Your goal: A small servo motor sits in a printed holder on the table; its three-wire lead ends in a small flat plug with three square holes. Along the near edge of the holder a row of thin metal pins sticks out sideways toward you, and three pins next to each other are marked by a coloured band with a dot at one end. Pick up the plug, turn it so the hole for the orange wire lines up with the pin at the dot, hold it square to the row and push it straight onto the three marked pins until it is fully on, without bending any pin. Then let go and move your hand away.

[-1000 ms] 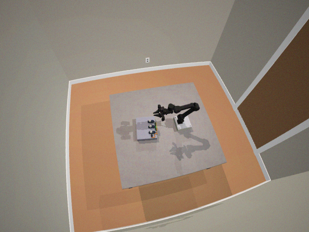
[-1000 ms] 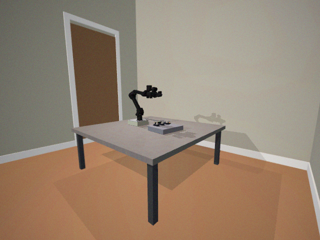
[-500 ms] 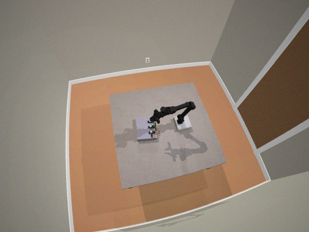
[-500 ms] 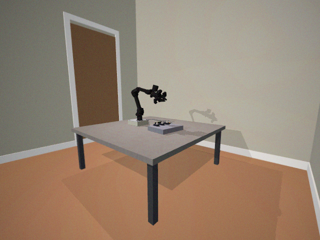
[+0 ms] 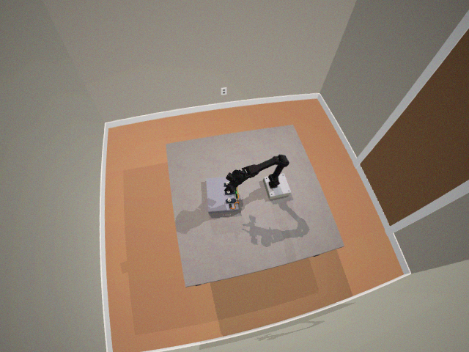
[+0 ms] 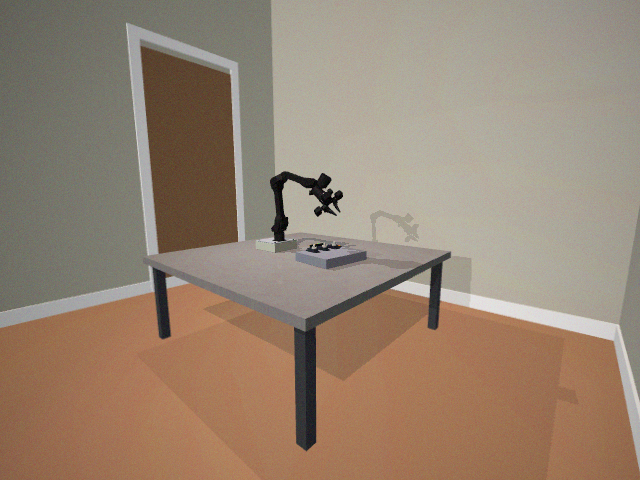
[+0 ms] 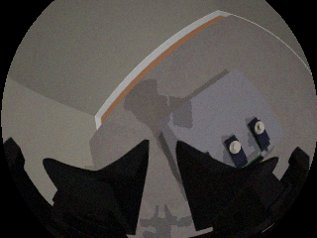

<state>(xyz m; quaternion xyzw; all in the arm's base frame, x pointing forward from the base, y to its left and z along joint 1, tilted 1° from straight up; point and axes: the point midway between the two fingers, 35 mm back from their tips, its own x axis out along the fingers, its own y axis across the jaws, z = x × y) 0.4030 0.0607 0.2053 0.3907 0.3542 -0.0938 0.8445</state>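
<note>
Now: gripper tip 170 mm above the green band, 110 mm past it and 40 mm to the left of it. Round my gripper tip: grey printed holder 220 mm below, 70 mm to the right, 50 mm ahead.
</note>
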